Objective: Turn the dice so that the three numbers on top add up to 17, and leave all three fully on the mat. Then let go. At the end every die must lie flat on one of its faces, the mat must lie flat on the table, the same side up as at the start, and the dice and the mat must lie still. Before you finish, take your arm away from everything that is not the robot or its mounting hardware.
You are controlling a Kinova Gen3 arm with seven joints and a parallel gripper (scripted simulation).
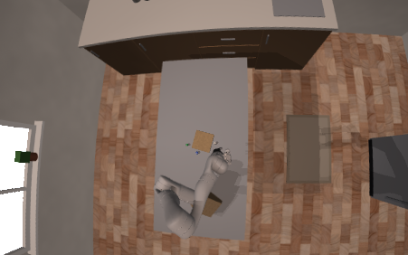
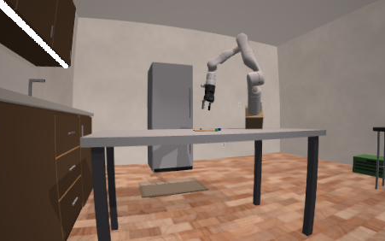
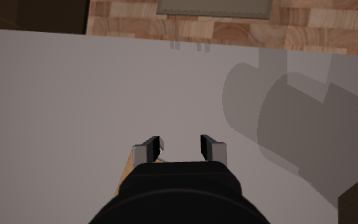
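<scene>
Right now the white die is 160 mm below my hand, 70 mm to the left of it and 50 mm ahead of it. From my hand the other things lie so: tan mat (170 mm to the left, 160 mm below, 50 mm ahead); blue die (190 mm to the left, 160 mm below, 50 mm behind); green die (280 mm to the left, 160 mm below, 10 mm behind).
</scene>
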